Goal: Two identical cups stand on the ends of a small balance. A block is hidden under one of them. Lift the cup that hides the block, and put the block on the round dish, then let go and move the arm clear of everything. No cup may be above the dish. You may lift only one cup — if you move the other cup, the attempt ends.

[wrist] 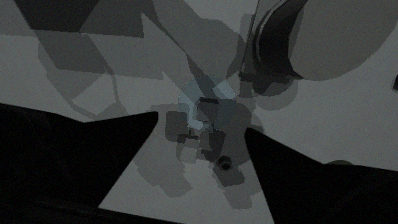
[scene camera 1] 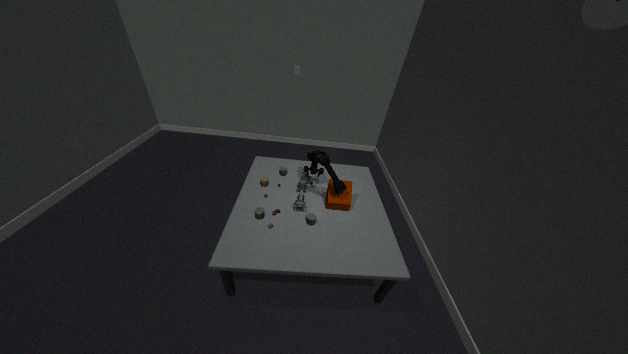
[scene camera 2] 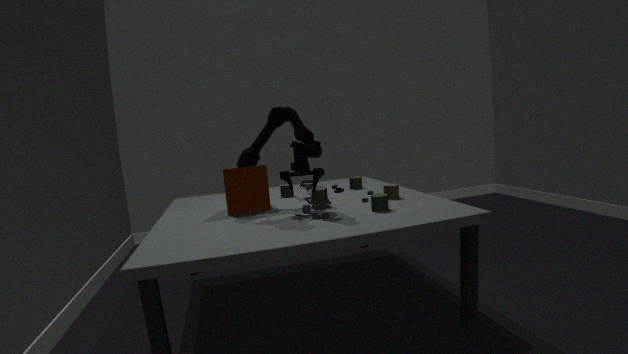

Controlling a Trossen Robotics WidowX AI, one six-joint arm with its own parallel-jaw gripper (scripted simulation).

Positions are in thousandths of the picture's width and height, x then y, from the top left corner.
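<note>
Wrist camera: the gripper (wrist: 506, 551), open, holding nothing; a pale round dish (wrist: 519, 386) is visible as well.
</note>
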